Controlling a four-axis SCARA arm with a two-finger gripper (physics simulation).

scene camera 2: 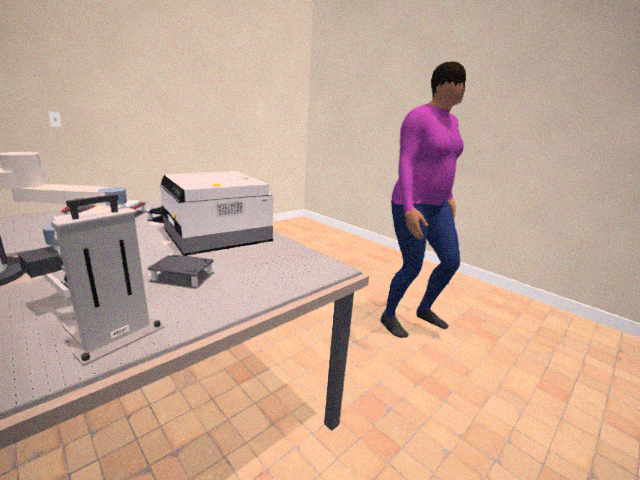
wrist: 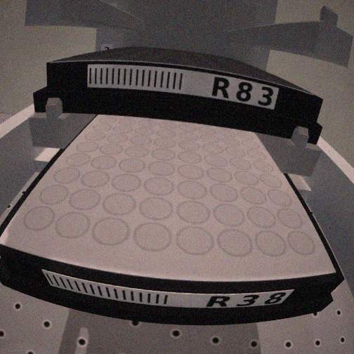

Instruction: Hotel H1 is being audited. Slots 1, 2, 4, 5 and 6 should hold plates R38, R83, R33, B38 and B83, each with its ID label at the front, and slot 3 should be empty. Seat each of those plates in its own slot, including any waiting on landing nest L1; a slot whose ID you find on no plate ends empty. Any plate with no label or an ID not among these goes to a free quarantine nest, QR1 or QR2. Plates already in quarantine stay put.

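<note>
A white-topped plate labelled R38 [wrist: 160,195] lies between the fingers of my gripper [wrist: 178,113], with its label at the near edge. My gripper is shut on it. The plate's far end reaches under the black plate R83 [wrist: 185,102], whose label faces the camera. R83 sits in the hotel [wrist: 185,30] beside the slot mark 2, resting on side ledges. In the scene view the grey hotel tower [scene camera 2: 105,294] stands with its slotted panel toward the camera and hides its slots, and the fingers cannot be made out behind it.
A low dark nest [scene camera 2: 181,266] stands right of the hotel; its name is not readable. A white instrument with a dark base [scene camera 2: 222,206] stands behind it on the perforated table [scene camera 2: 289,273]. A person in a purple top [scene camera 2: 431,149] stands beyond the table's right end.
</note>
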